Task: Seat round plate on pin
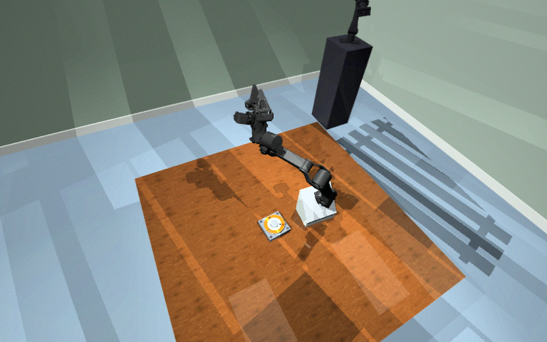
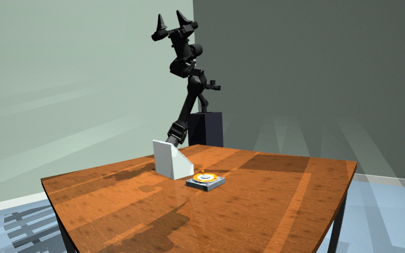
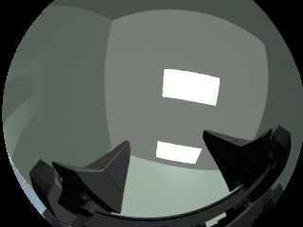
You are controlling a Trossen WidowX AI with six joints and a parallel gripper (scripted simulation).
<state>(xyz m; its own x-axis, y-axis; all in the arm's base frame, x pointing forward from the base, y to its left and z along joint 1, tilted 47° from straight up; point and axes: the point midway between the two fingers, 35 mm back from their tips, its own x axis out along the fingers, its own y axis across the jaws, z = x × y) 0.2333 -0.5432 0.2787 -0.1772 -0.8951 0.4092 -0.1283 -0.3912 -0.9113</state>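
Now: the square grey base 2 cm behind my gripper tip, 18 cm to the left of it and 70 cm below it.
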